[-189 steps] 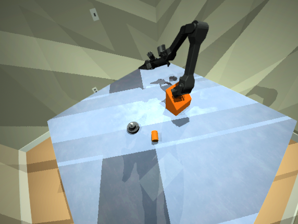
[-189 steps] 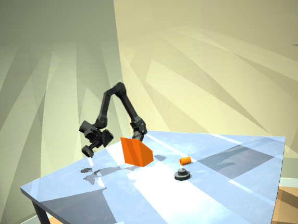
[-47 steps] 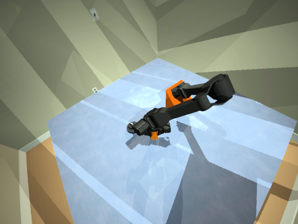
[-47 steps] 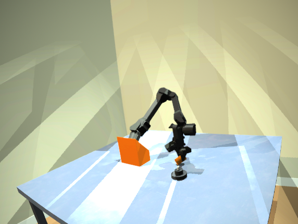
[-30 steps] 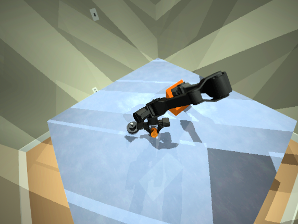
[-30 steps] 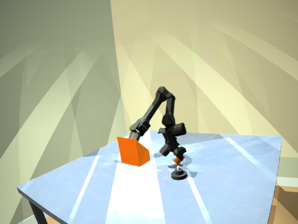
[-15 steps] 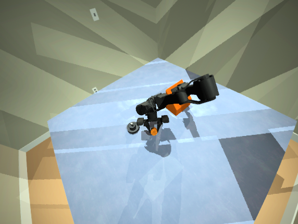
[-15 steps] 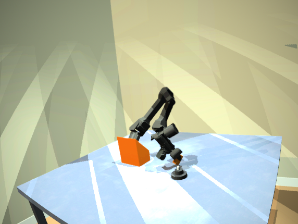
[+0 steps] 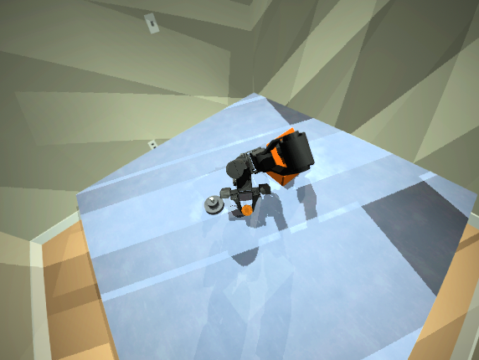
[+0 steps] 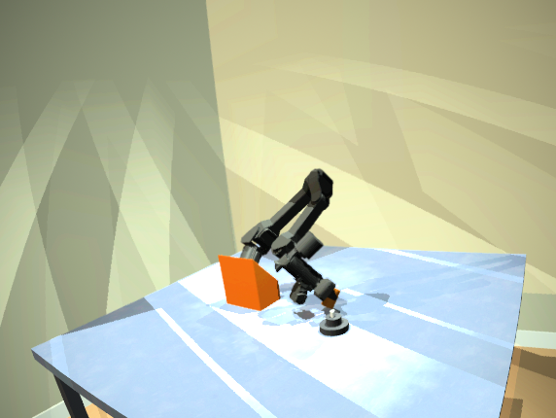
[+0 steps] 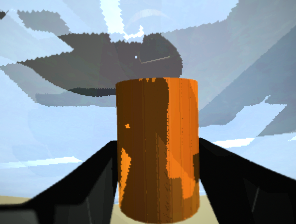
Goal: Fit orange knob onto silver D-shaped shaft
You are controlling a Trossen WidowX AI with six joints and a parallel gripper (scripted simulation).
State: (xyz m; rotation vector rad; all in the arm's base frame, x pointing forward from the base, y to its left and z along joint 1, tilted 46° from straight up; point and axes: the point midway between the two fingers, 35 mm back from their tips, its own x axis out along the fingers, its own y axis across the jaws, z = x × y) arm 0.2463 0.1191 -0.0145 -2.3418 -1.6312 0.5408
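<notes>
Right now the orange knob is 10 mm above my gripper tip. The rest, counted from my gripper tip: round pedestal: 130 mm to the right, 80 mm ahead.
</notes>
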